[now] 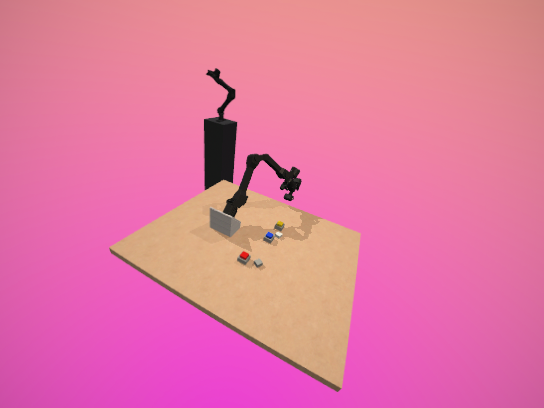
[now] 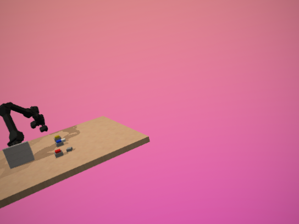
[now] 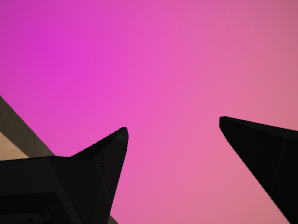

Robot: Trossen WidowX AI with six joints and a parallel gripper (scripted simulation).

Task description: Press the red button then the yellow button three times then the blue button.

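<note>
My gripper tip is 720 mm to the left of the red button, 10 mm past it and 10 mm above it. Also, from my gripper tip: blue button (510 mm to the right, 30 mm ahead, 10 mm below); yellow button (380 mm to the right, 40 mm ahead, 10 mm below); white block (460 mm to the right, 60 mm ahead, 30 mm below).
</note>
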